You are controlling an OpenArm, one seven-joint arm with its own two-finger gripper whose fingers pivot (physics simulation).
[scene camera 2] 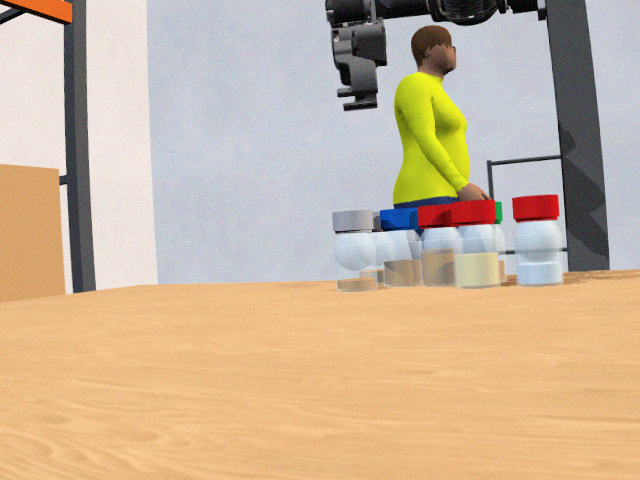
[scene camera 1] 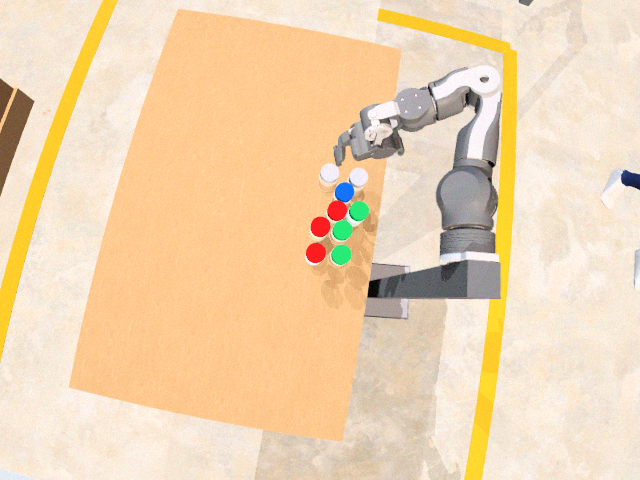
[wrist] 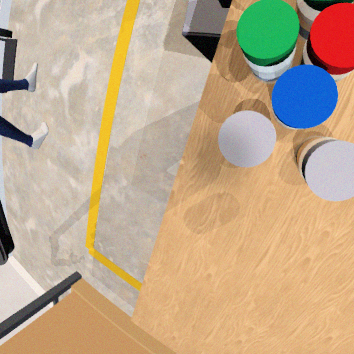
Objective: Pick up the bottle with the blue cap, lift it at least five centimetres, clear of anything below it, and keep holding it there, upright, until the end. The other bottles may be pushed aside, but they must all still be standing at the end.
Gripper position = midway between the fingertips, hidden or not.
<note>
In view: the gripper (scene camera 2: 359, 103), a grey-capped bottle (scene camera 2: 355, 262), a grey-capped bottle (wrist: 246, 138) and a dark arm mount (scene camera 2: 571, 56).
The gripper shows as well in scene camera 1 (scene camera 1: 367, 151). The dark arm mount also shows in scene camera 1 (scene camera 1: 469, 279).
</note>
